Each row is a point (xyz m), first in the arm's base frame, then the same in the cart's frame.
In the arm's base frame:
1: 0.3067 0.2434 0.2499
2: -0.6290 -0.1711 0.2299
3: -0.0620 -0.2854 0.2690
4: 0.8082 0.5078 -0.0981
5: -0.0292 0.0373 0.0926
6: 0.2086 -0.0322 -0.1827
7: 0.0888 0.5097 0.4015
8: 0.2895 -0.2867 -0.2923
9: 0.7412 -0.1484 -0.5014
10: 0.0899 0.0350 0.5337
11: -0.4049 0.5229 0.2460
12: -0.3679 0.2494 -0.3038
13: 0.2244 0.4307 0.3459
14: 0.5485 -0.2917 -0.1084
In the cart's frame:
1: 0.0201 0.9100 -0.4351
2: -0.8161 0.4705 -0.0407
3: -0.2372 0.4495 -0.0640
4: 0.4169 0.9815 -0.9641
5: -0.2874 0.6216 -0.3868
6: -0.0758 0.4331 -0.6253
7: -0.2242 1.1944 -0.4067
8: 0.0379 0.1693 -0.5973
9: 0.4267 0.2090 -0.9350
10: -0.1176 0.8752 -0.0468
11: -0.7267 1.0739 -0.4408
12: -0.7054 0.5462 -0.7562
13: -0.0839 1.1106 -0.4384
14: 0.3134 0.2908 -0.4962

